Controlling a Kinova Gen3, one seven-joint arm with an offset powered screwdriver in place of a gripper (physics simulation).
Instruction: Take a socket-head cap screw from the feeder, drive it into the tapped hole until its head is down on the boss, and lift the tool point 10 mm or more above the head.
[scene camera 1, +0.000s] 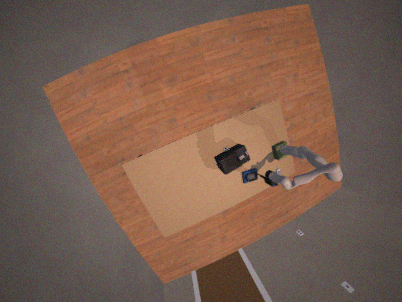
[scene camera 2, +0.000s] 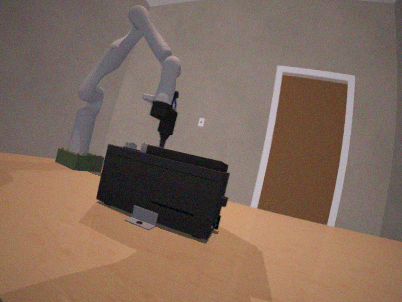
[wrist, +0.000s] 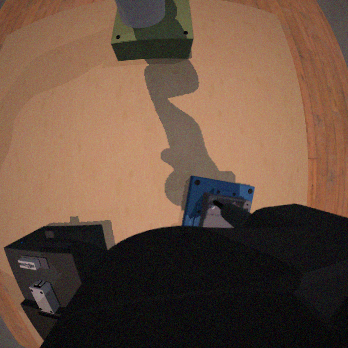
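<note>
The black screw feeder (scene camera 1: 231, 161) (scene camera 2: 160, 187) (wrist: 55, 270) stands on the tan mat. A blue base plate (scene camera 1: 244, 179) (wrist: 225, 185) carries a grey block (scene camera 1: 251, 176) (wrist: 215, 219) and lies beside the feeder. My screwdriver (scene camera 1: 259, 174) (scene camera 2: 162, 144) (wrist: 216, 203) points down at the grey block. In the wrist view its tip overlaps the block's upper left part, beside a small light spot; in scene camera 2 the tip is partly behind the feeder. The tapped hole, any screw in it or on the tip, and the tip's height above the block cannot be made out.
The arm stands on a green base block (scene camera 1: 280, 150) (scene camera 2: 80, 161) (wrist: 152, 49) behind the blue plate. A small grey bracket (scene camera 2: 142, 220) stands at the feeder's foot. The tan mat (scene camera 1: 170, 200) lies on the wooden floor (scene camera 1: 150, 75).
</note>
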